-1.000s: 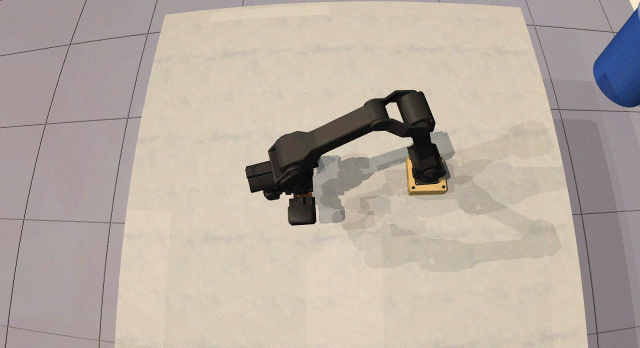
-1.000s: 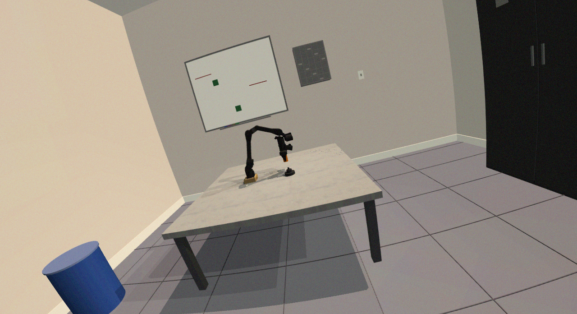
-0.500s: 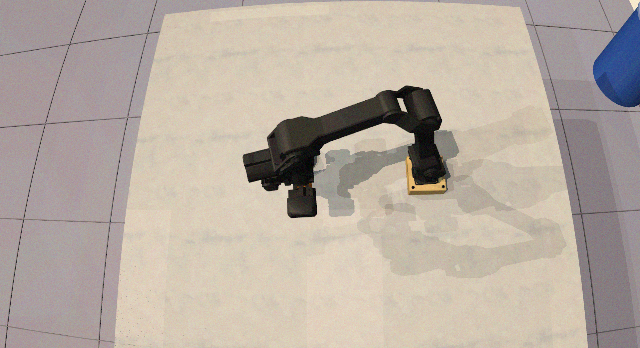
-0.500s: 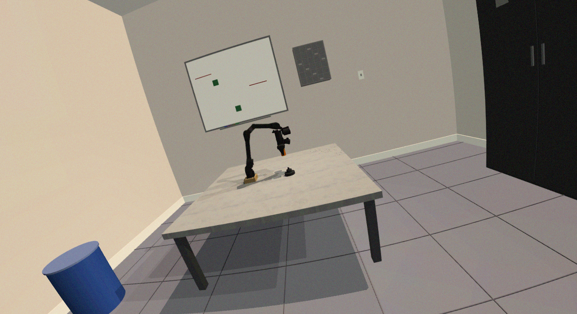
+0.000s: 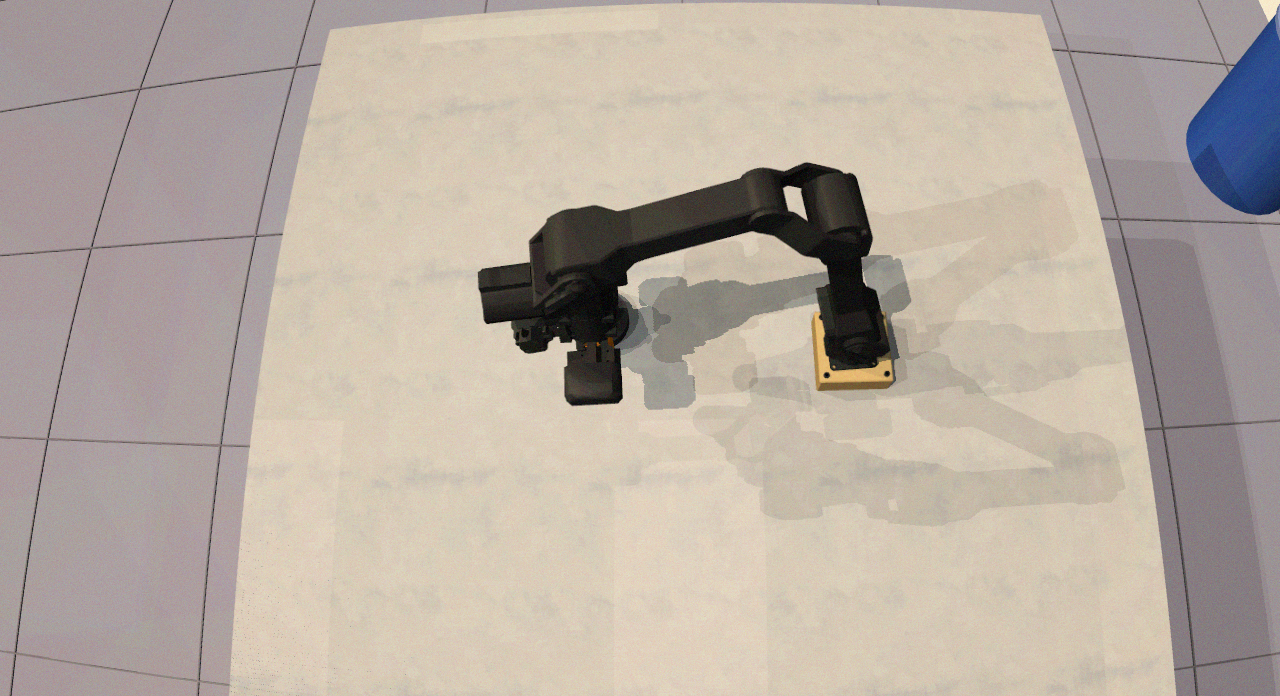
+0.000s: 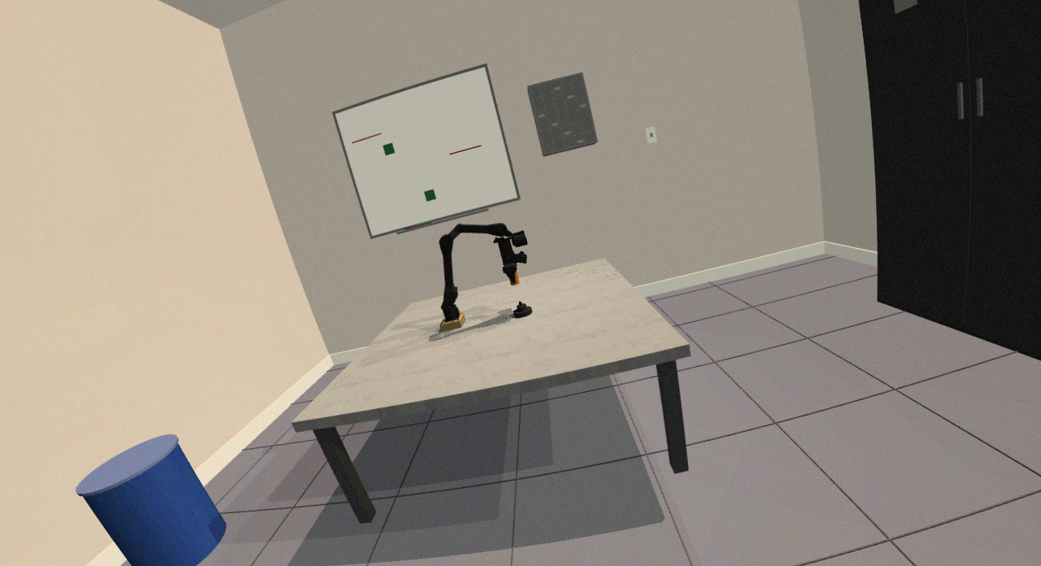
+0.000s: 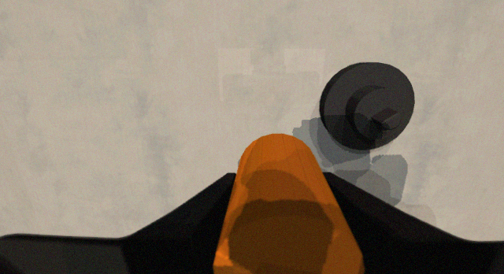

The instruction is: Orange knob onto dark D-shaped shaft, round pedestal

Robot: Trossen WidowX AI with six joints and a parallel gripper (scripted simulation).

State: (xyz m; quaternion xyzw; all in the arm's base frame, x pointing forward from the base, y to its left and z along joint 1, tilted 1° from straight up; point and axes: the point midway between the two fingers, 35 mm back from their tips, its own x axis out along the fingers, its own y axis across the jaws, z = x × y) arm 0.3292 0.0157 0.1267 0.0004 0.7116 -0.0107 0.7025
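Right now the dark round pedestal is 1 cm ahead of my gripper tip, 9 cm to the right of it and 10 cm below it. The rest, counted from my gripper tip: orange knob: 2 cm above.
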